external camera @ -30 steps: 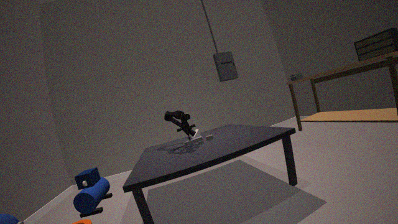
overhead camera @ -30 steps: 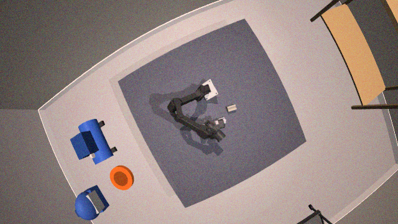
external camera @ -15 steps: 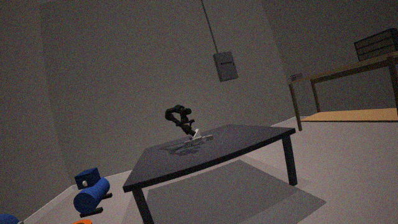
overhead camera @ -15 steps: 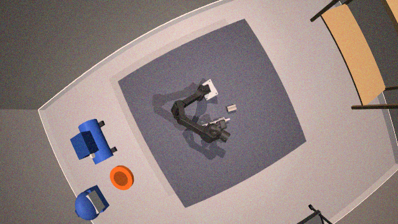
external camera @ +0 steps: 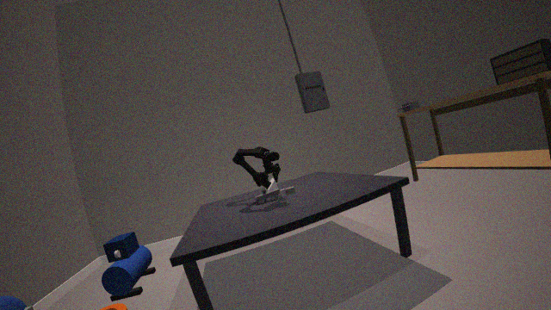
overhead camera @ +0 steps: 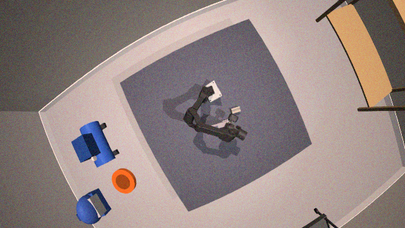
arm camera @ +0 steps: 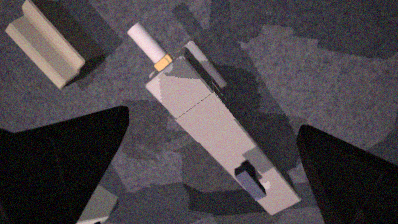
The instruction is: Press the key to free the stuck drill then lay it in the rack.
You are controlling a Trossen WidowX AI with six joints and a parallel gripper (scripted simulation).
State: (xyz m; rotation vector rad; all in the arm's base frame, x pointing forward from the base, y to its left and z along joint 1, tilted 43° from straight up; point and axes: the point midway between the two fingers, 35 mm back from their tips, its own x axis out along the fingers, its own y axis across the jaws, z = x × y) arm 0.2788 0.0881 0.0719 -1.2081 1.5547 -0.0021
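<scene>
Now: gripper tip 20 mm past the drill, 10 mm to the right of it and 70 mm above it. Round my gripper tip: rack: 80 mm behind, 120 mm to the left, 100 mm below.
</scene>
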